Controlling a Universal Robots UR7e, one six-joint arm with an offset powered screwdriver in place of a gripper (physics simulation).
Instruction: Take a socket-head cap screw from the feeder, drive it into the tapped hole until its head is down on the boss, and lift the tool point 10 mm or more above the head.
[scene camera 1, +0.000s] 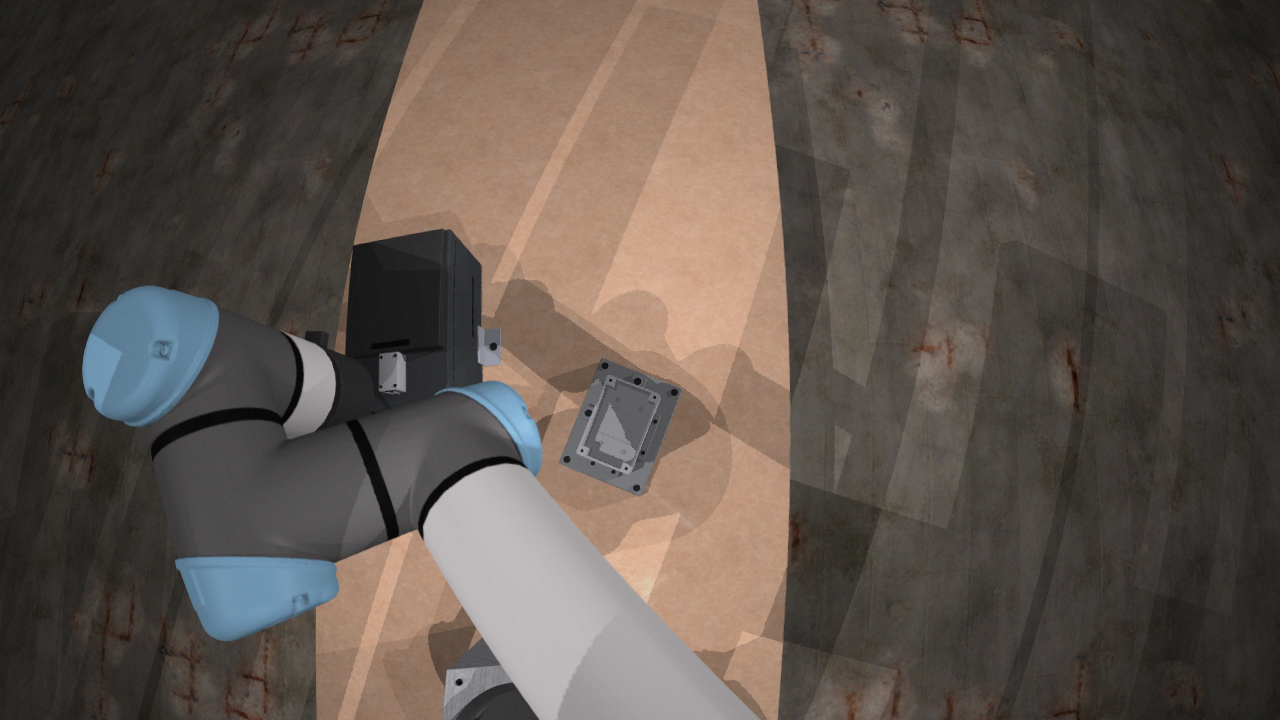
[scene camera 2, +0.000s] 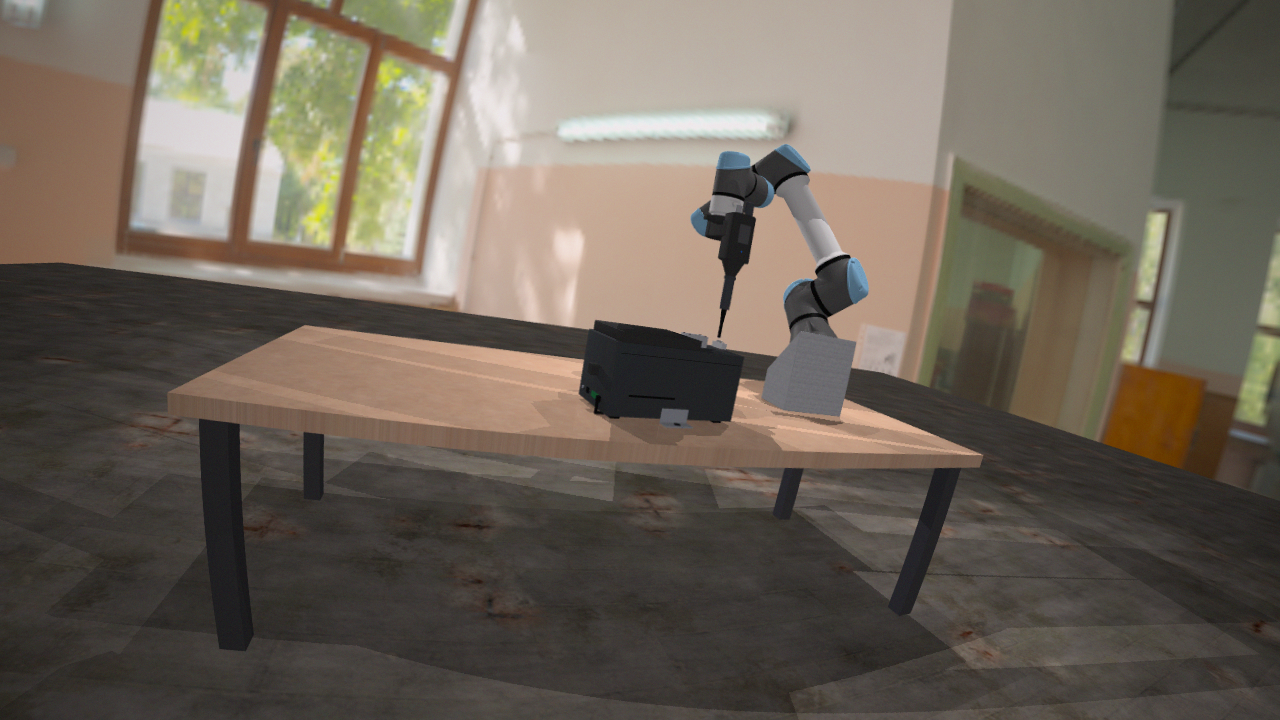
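The black screw feeder (scene camera 1: 398, 295) (scene camera 2: 662, 386) stands on the table beside the robot. My screwdriver (scene camera 2: 719, 334) points down in scene camera 2, its thin tip at or just above the light metal parts at the feeder's far top edge. Contact and any screw at the tip are too small to tell. In scene camera 1 the arm hides the tool tip. The grey workpiece plate (scene camera 1: 651, 438), with a rectangular raised housing and several dark holes, lies right of the feeder in scene camera 1. The workpiece does not show in scene camera 2. No screw can be made out.
A small light bracket (scene camera 1: 488, 346) (scene camera 2: 674, 417) sits at the feeder's side. A light metal block (scene camera 1: 392, 372) is at the feeder's edge near my wrist. The grey robot pedestal (scene camera 2: 805, 376) stands on the wooden table (scene camera 1: 572, 179) (scene camera 2: 402, 385), close to the feeder.
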